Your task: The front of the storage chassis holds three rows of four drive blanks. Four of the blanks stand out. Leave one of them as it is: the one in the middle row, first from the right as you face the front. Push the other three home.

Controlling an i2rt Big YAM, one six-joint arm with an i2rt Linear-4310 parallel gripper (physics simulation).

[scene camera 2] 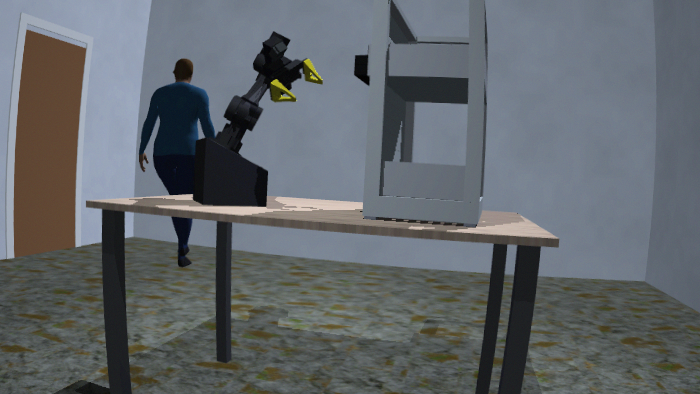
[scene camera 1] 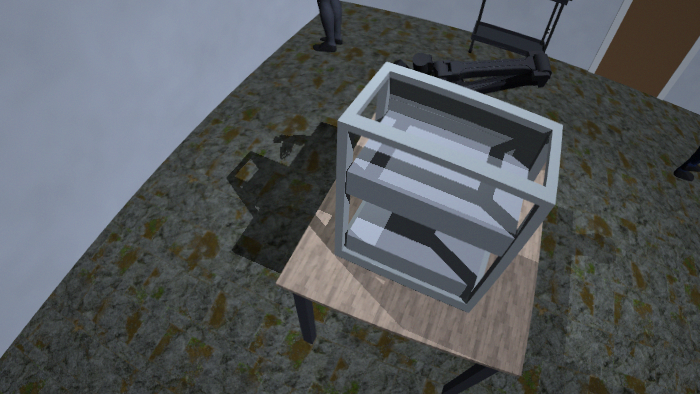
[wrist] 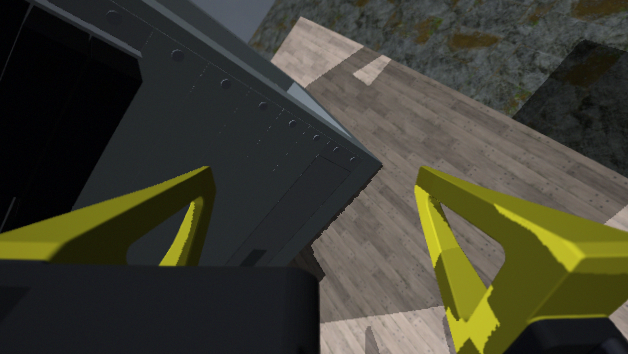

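Where they show: gripper, fingertip midpoint: (scene camera 2: 309,90) (wrist: 315,177); arm's base at its link origin: (scene camera 2: 223,151).
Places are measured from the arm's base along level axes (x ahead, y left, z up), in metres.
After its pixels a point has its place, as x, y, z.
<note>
The storage chassis (scene camera 1: 450,161) @[0.790, 0.063, 0.452] (scene camera 2: 375,150) @[0.502, -0.176, 0.011] (wrist: 190,125) @[0.482, -0.105, 0.149] stands upright on the table, its front towards the arm. In scene camera 2 a black block (scene camera 2: 361,67) @[0.448, -0.138, 0.233] stands out from the upper front. In the wrist view a very dark area (wrist: 75,90) @[0.431, -0.115, 0.239] fills the upper left of the grey front; I cannot tell single blanks, rows or which stand out. Scene camera 1 sees the chassis from behind, so the front is hidden. My gripper (scene camera 2: 309,91) @[0.316, -0.161, 0.163] (wrist: 315,177) @[0.316, -0.161, 0.163] is open and empty, apart from the chassis, in front of it. In the wrist view the left finger overlaps the front panel.
The wooden table (scene camera 1: 340,290) @[0.885, -0.132, -0.162] (scene camera 2: 310,222) @[0.386, -0.329, -0.165] (wrist: 400,150) @[0.471, -0.209, -0.162] carries the chassis and the arm's black base (scene camera 2: 227,175) @[0.059, -0.086, -0.074]. The chassis's lower corner and the table edge show in the wrist view. A person (scene camera 2: 180,120) stands behind the table. A dark cart (scene camera 1: 507,39) stands at the back.
</note>
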